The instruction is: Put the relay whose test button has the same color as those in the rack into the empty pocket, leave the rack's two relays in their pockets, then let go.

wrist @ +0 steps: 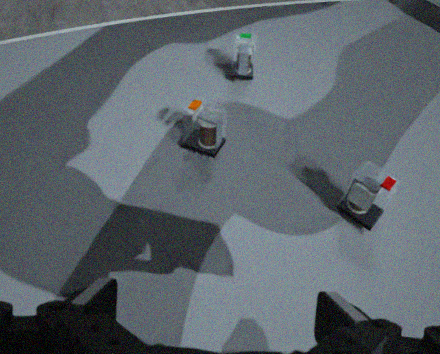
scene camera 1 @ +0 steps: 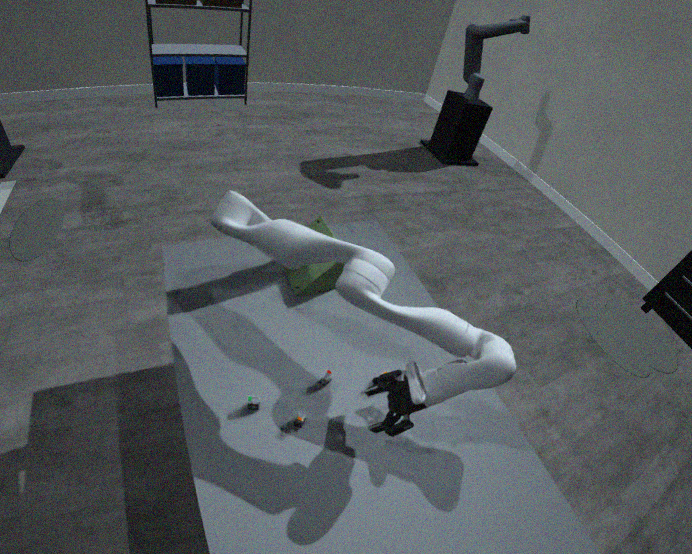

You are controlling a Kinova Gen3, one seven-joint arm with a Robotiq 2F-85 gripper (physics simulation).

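Frame: origin at the arm's base, x down, y ahead, z right, level; centimetres.
Where they show: gripper, fingertip midpoint: (wrist: pixel 216 309) (scene camera 1: pixel 368 410).
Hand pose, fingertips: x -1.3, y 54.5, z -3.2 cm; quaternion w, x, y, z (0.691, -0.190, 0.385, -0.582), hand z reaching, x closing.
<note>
After its pixels a point has its place.
A relay with an orange test button (scene camera 1: pixel 298 423) {x 1.7, y 52.2, z 12.9 cm} (wrist: pixel 207 134) {x 1.7, y 51.1, z 10.8 cm} stands on the grey mat (scene camera 1: pixel 519 490) {x 4.5, y 85.3, z -34.8 cm}. A relay with a green button (scene camera 1: pixel 252 405) {x 1.5, y 45.5, z 22.2 cm} (wrist: pixel 244 59) {x 1.6, y 45.0, z 20.5 cm} stands behind it in the wrist view, and one with a red button (scene camera 1: pixel 323 381) {x 1.9, y 43.0, z 3.8 cm} (wrist: pixel 361 197) {x 1.5, y 43.0, z 2.4 cm} stands to its right there. My gripper (scene camera 1: pixel 371 410) {x -1.3, y 54.5, z -3.2 cm} (wrist: pixel 216 309) {x -1.3, y 54.5, z -3.2 cm} is open and empty, above the mat to the right of the three relays in the scene view. The rack is largely hidden behind the gripper in the scene view; a small orange spot (scene camera 1: pixel 386 373) shows at the gripper's upper edge. The rack does not show in the wrist view. Its pockets cannot be made out.
A green angled block (scene camera 1: pixel 314 279) {x -1.4, y 11.8, z -2.7 cm} lies on the mat below my arm, partly hidden by it. Away from the mat are a shelf unit (scene camera 1: pixel 199 50) with blue bins and another robot arm on a black pedestal (scene camera 1: pixel 457 126). Shadows of my arm cross the mat.
</note>
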